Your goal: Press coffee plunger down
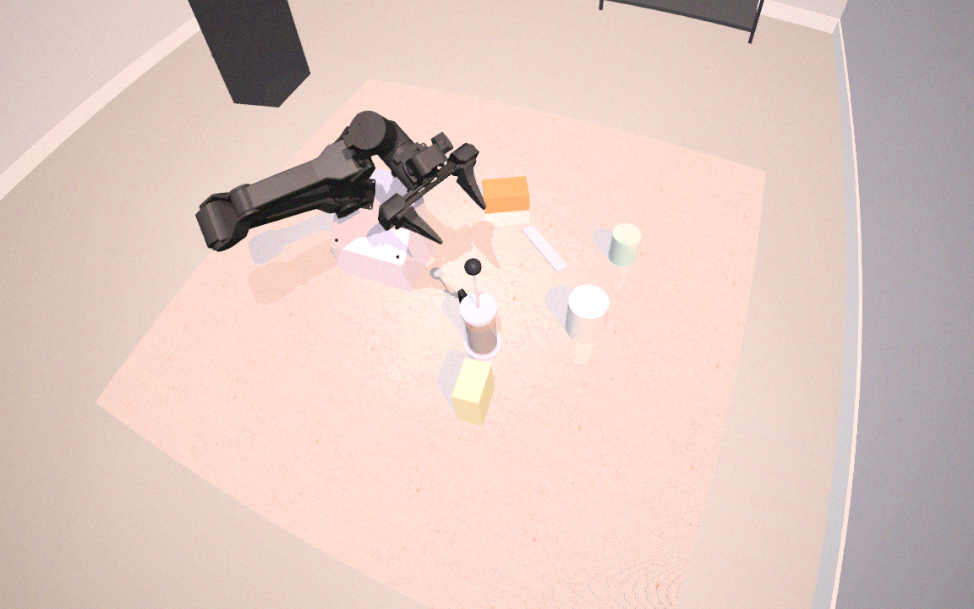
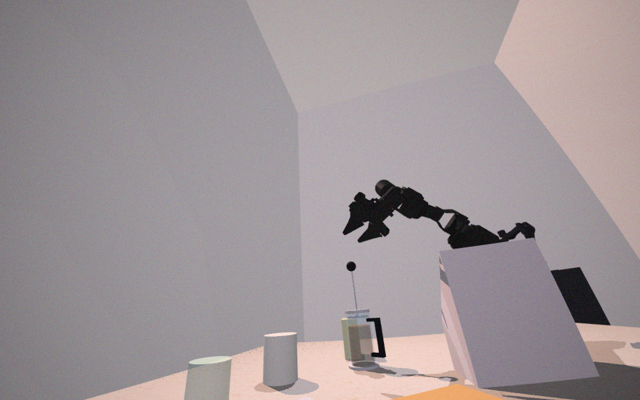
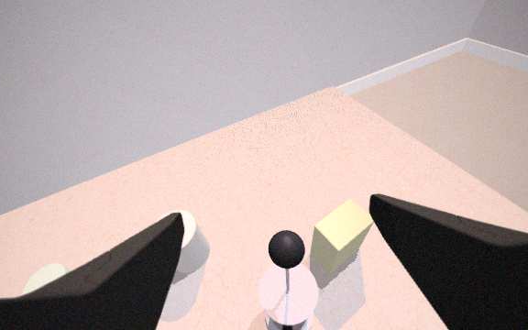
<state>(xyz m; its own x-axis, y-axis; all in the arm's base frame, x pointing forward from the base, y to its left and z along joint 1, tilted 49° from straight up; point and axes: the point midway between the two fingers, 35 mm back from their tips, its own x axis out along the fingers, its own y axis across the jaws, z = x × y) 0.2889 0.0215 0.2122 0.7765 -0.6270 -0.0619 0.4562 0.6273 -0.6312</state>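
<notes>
The glass coffee press is 220 mm below my gripper tip. Round my gripper tip: pale green cylinder (300 mm to the left, 300 mm below, 240 mm ahead); then white cylinder (300 mm below, 200 mm ahead, 90 mm to the left); then flat white strip (340 mm below, 270 mm to the left, 60 mm ahead).
</notes>
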